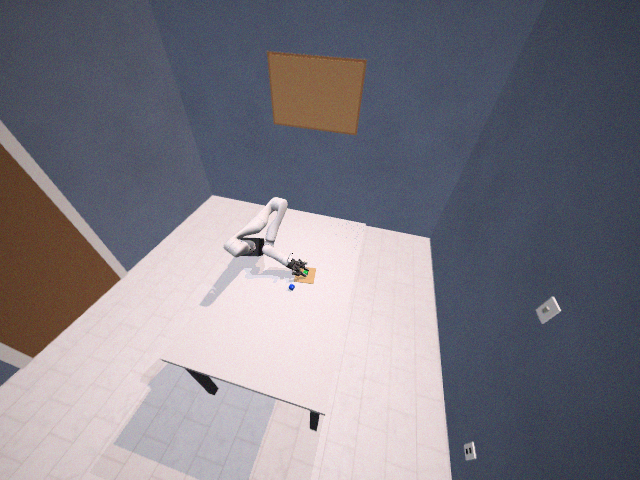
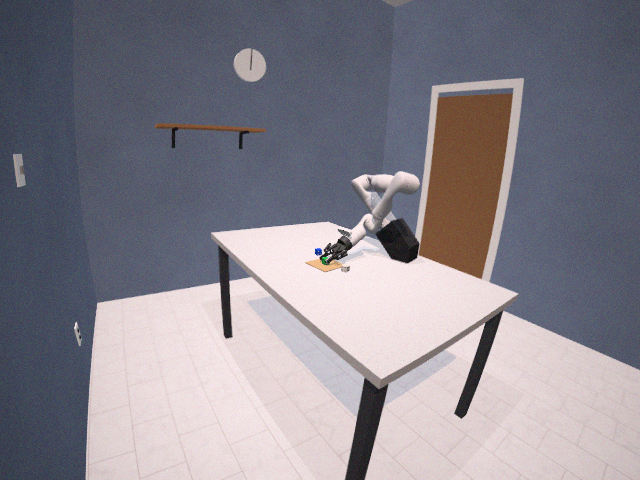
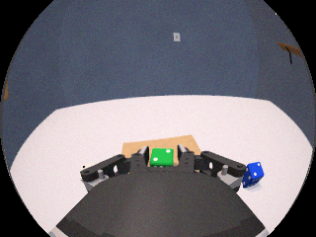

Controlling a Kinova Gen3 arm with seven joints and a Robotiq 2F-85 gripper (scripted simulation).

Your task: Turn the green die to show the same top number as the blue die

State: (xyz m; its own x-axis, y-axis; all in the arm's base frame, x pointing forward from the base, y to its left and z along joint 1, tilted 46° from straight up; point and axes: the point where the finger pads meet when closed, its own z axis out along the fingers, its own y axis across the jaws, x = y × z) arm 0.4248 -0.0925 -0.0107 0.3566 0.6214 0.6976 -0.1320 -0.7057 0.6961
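Right now my hand is 1 cm above the green die. Round my hand: white die (2 cm behind, 11 cm to the left, 2 cm below); then blue die (7 cm behind, 13 cm to the right, 2 cm below); then tan mat (3 cm below).
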